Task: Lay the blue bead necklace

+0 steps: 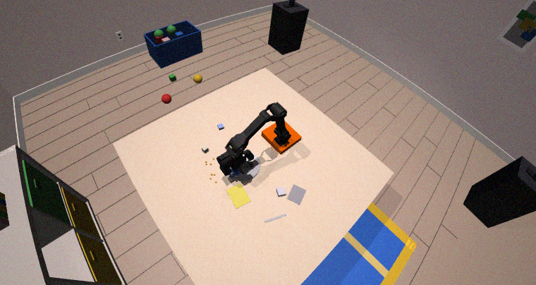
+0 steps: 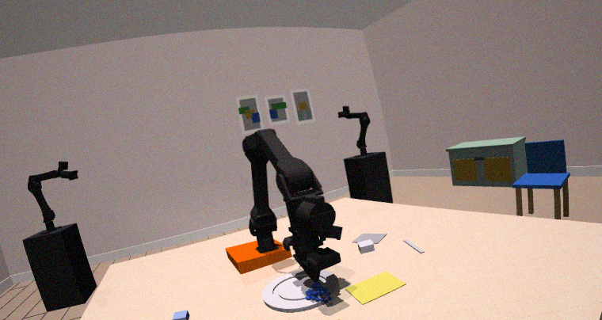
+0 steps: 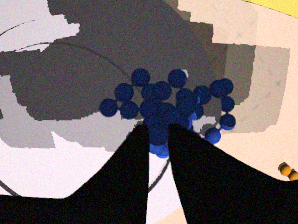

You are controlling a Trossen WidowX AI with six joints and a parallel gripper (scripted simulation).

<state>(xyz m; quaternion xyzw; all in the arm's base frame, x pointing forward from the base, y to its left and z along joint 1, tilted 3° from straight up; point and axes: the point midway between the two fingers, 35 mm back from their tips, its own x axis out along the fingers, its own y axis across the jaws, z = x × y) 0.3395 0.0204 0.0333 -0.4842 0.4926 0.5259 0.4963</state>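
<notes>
Now: the round bead board 60 mm behind my gripper tip, 20 mm to the right of it and 40 mm below it. Round my gripper tip: yellow sheet: 70 mm ahead, 120 mm to the left, 40 mm below; then small grey block: 130 mm behind, 240 mm to the left, 30 mm below; then pale cube: 80 mm ahead, 230 mm to the right, 30 mm below.
</notes>
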